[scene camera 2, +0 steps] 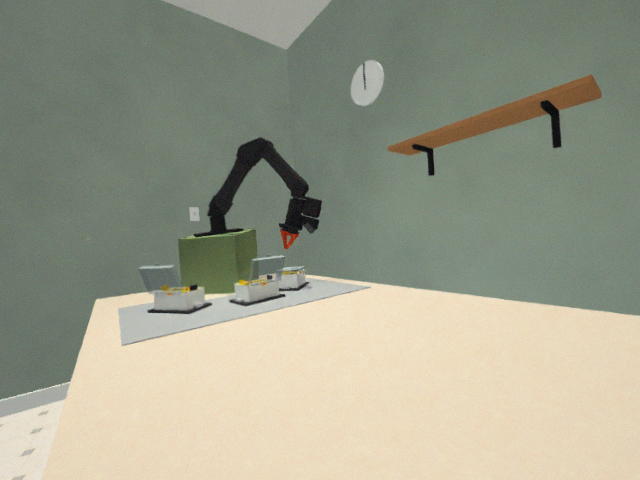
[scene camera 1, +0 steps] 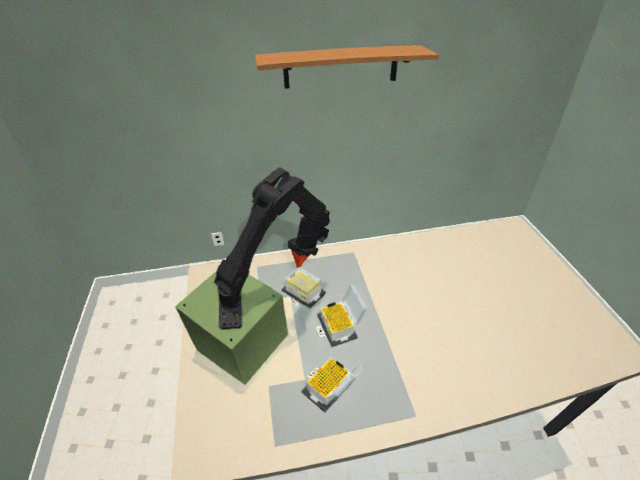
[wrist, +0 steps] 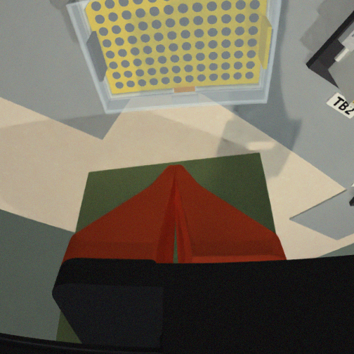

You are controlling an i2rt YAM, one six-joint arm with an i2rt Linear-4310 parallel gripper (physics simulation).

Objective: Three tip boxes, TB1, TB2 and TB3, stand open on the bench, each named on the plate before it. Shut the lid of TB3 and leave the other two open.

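Places are measured from the arm's base along level axes (x ahead, y left, z up), in millimetres.
Pixels of known places: gripper, fingertip midpoint: (scene camera 2: 286, 248) (scene camera 1: 298, 266); arm's base, link origin: (scene camera 2: 219, 233) (scene camera 1: 230, 301).
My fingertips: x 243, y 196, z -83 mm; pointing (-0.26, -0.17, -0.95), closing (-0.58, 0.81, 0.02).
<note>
Ahead of a thing's pixels: the offset from my fingertips to its top centre. "*": to the spot under its first point. Level surfaces: height alone.
The far tip box {4 mm ahead, 0 mm left, 81 mm down} (scene camera 1: 303, 287) (scene camera 2: 293, 280) (wrist: 175, 47), nearest the wall, has its clear lid down over the yellow tip rack; whether it is fully seated cannot be told, and its name is not readable. The middle box {101 mm ahead, 189 mm right, 93 mm down} (scene camera 1: 338, 321) (scene camera 2: 256, 290) stands open, its lid {* 182 mm ahead, 167 mm right, 61 mm down} (scene camera 1: 354, 303) (scene camera 2: 268, 266) raised; a plate reading TB2 (wrist: 342, 105) shows in the wrist view. The nearest box {29 mm ahead, 406 mm right, 93 mm down} (scene camera 1: 328, 381) (scene camera 2: 178, 299) is open, its lid {77 mm ahead, 469 mm right, 5 mm down} (scene camera 1: 356, 370) (scene camera 2: 158, 277) raised, its name unreadable. My gripper (scene camera 1: 299, 266) (scene camera 2: 286, 248) (wrist: 174, 176) is shut and empty, above the far box and apart from it.
A grey mat {159 mm down} (scene camera 1: 382, 382) (scene camera 2: 155, 328) lies under the boxes on the bench {162 mm down} (scene camera 1: 465, 310) (scene camera 2: 387, 387). The arm stands on a green block (scene camera 1: 258, 343) (scene camera 2: 207, 266) beside them. A wooden shelf (scene camera 1: 346, 55) (scene camera 2: 491, 118) is high on the wall.
</note>
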